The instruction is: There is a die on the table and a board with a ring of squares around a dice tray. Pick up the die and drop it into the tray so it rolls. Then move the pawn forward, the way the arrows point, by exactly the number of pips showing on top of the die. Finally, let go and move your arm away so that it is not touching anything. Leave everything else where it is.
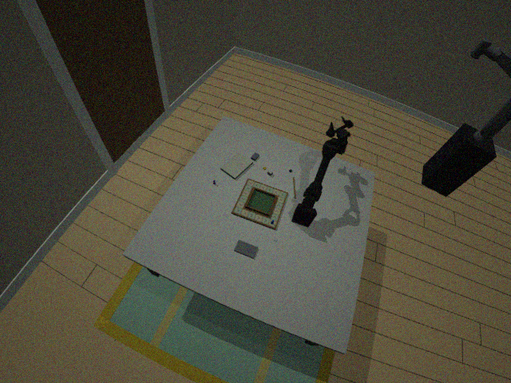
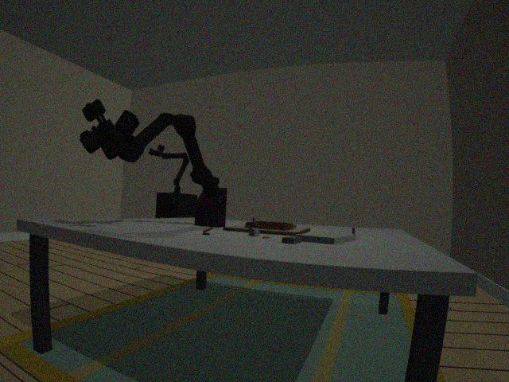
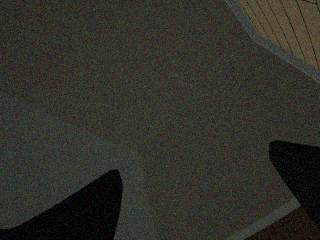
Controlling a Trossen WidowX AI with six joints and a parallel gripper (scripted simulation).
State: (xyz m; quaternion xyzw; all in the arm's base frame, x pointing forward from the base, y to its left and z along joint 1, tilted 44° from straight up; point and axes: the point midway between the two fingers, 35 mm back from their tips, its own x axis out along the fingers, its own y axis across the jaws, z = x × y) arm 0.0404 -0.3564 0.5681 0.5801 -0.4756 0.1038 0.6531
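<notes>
Now: the white die 47 cm to the left of my gripper tip, 29 cm below it and 24 cm ahead of it. Round my gripper tip: pencil (48 cm to the left, 30 cm below, 5 cm ahead); notepad (54 cm to the left, 47 cm ahead, 30 cm below); small grey block (40 cm ahead, 39 cm to the left, 30 cm below).
</notes>
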